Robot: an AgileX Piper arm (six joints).
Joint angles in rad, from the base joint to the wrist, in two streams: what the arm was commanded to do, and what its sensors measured. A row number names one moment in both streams.
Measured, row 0:
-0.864 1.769 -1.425 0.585 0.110 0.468
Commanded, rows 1 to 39:
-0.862 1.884 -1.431 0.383 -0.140 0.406
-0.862 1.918 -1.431 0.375 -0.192 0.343
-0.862 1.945 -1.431 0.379 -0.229 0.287
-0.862 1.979 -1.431 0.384 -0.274 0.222
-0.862 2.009 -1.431 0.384 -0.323 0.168
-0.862 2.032 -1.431 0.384 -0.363 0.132
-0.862 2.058 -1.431 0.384 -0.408 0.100
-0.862 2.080 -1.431 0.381 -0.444 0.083
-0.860 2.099 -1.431 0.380 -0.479 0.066
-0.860 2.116 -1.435 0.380 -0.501 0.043
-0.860 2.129 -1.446 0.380 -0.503 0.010
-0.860 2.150 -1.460 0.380 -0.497 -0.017
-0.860 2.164 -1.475 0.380 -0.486 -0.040
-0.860 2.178 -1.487 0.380 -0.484 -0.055
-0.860 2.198 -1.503 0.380 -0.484 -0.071
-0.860 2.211 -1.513 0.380 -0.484 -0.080
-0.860 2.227 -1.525 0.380 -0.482 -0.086
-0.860 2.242 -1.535 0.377 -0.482 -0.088
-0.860 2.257 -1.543 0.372 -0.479 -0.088
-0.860 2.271 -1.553 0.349 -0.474 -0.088
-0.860 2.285 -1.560 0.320 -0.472 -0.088
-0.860 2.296 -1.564 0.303 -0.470 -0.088
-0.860 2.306 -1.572 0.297 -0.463 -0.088
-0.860 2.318 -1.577 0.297 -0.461 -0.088
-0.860 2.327 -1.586 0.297 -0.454 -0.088
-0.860 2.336 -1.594 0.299 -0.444 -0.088
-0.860 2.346 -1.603 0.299 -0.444 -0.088
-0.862 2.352 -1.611 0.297 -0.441 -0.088
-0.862 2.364 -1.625 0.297 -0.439 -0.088
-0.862 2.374 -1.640 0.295 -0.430 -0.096
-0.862 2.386 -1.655 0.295 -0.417 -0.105
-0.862 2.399 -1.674 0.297 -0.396 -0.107
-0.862 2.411 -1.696 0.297 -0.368 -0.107
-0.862 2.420 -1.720 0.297 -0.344 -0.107
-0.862 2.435 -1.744 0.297 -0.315 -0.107
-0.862 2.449 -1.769 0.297 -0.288 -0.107
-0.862 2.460 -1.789 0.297 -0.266 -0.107
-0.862 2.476 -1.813 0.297 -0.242 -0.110
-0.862 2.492 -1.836 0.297 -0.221 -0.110
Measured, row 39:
-0.861 2.448 -1.758 0.309 -0.291 -0.096
